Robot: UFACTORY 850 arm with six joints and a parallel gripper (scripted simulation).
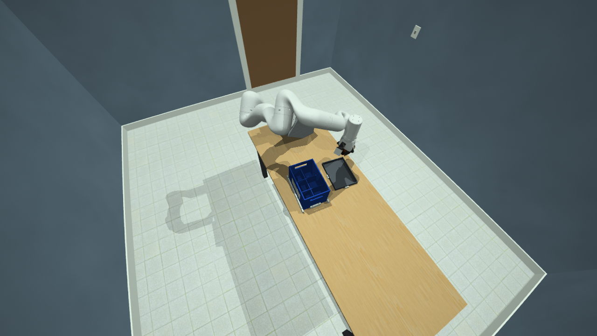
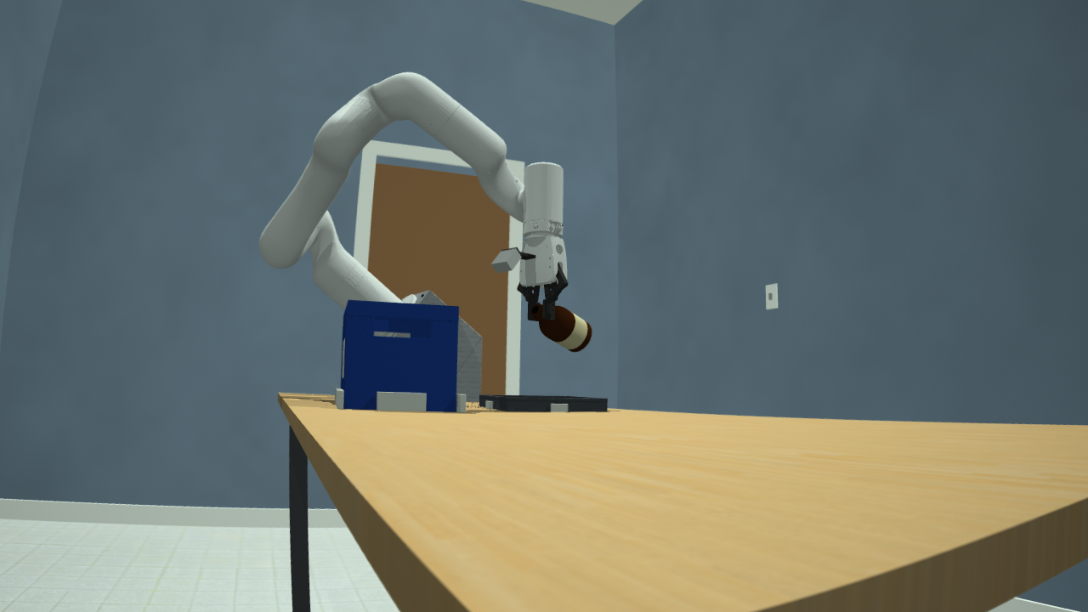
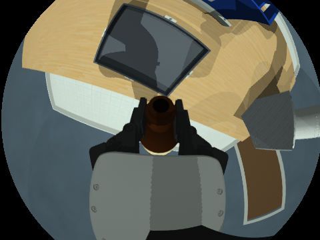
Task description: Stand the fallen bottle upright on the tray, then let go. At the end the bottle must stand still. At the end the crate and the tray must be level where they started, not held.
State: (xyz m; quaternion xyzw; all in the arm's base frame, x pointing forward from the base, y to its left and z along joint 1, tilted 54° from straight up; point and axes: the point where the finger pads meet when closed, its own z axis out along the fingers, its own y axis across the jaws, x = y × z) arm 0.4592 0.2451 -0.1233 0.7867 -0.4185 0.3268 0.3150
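My hand is 2 cm past the bottle, 5 cm to the right of it and 2 cm above it. The rest, counted from my hand: dark tray (6 cm ahead, 2 cm to the right, 19 cm below); blue crate (8 cm ahead, 32 cm to the right, 12 cm below).
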